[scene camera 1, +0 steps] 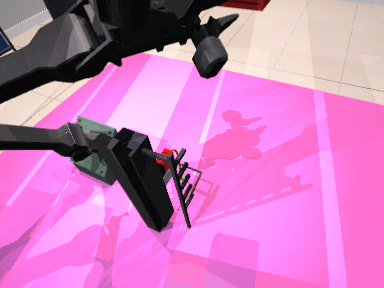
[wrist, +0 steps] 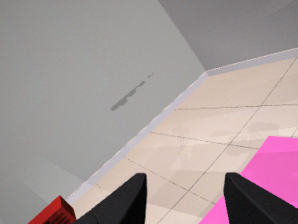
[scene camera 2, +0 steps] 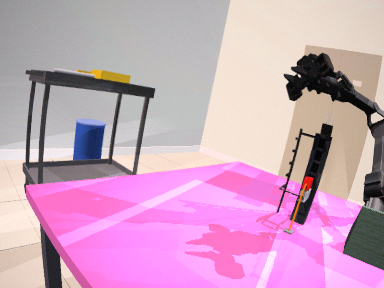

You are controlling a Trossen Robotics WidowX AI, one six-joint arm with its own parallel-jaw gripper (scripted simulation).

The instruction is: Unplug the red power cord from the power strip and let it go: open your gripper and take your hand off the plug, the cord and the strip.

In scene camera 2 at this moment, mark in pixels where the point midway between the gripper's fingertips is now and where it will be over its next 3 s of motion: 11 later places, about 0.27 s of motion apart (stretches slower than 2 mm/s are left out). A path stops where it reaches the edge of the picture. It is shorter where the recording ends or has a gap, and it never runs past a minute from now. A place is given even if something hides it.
The gripper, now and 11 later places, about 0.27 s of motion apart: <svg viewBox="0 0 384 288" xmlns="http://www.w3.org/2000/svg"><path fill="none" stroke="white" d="M287 71L285 125L298 168L306 179L306 180L306 179L307 179L308 178L308 179L307 181L307 182L307 182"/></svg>
